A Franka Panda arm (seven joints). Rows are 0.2 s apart.
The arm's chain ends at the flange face. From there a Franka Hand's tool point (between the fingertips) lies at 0.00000 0.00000 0.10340 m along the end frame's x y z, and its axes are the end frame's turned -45 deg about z.
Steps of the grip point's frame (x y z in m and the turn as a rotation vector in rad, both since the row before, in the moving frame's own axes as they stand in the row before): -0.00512 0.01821 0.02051 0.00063 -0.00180 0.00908; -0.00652 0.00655 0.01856 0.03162 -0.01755 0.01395; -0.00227 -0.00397 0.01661 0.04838 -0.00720 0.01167; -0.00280 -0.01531 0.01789 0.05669 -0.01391 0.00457; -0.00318 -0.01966 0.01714 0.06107 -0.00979 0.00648; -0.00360 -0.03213 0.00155 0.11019 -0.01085 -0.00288; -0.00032 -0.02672 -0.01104 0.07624 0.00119 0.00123
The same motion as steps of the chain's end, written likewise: 0.00943 0.01641 0.02051 -0.00083 -0.00172 0.00908; 0.00361 0.01030 0.01863 0.00995 -0.03477 0.01395; -0.00037 0.00183 0.01673 0.02912 -0.03930 0.01167; -0.00765 -0.00571 0.01807 0.03025 -0.04992 0.00457; -0.01098 -0.00789 0.01734 0.03626 -0.05011 0.00648; -0.01642 -0.01294 0.00218 0.07024 -0.08559 -0.00288; -0.01364 -0.01301 -0.01074 0.05475 -0.05307 0.00123
